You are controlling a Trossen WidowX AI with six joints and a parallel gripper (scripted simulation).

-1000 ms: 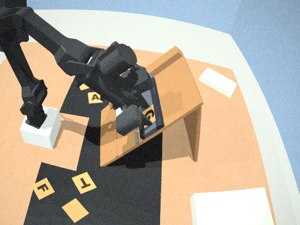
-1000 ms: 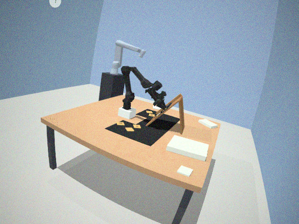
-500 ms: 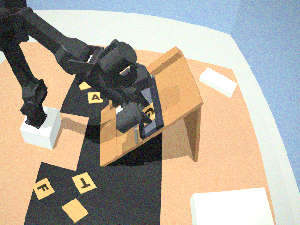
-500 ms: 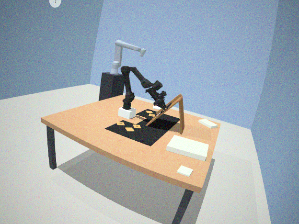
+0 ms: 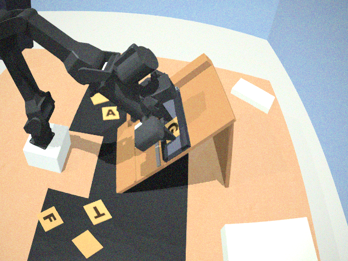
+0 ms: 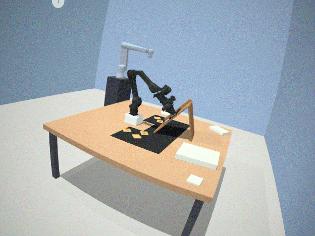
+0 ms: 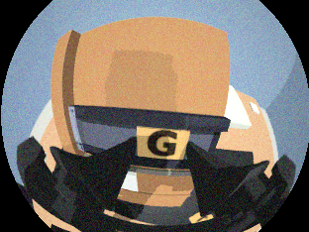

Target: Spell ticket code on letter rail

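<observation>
My gripper tip is 70 mm past the white ticket, 70 mm above it and 50 mm to the right of it. From my gripper tip the other things lie so: black mat 170 mm below, 150 mm behind, 40 mm to the right; large white slab 350 mm ahead, 200 mm to the right, 150 mm below; g tile right at my gripper tip.
</observation>
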